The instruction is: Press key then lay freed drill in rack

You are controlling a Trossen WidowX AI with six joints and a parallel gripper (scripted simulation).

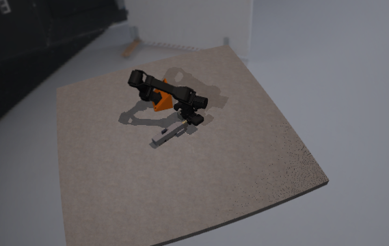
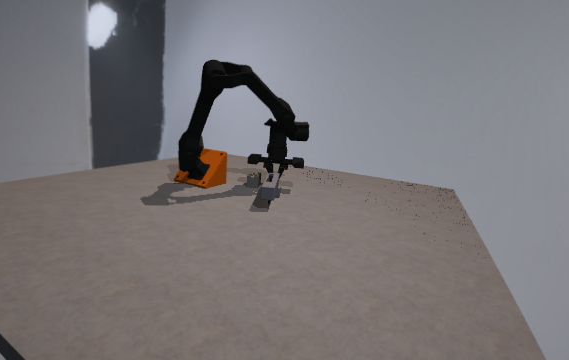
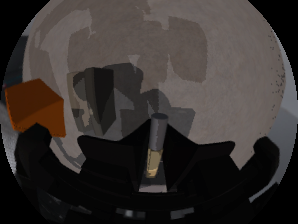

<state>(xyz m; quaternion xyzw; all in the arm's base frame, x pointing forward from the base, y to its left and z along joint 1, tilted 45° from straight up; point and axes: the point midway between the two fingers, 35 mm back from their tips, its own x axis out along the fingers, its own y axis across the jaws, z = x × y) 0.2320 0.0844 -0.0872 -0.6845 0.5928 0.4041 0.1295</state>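
Right now my gripper tip is 2 cm short of the drill, 4 cm to the left of it and 4 cm below it. Also, from my gripper tip: grey rack: 8 cm behind, 1 cm to the right, 1 cm above; then dark upright piece: 7 cm ahead, 15 cm to the right, 4 cm above; then grey holder block: 6 cm ahead, 13 cm to the right, 3 cm above.
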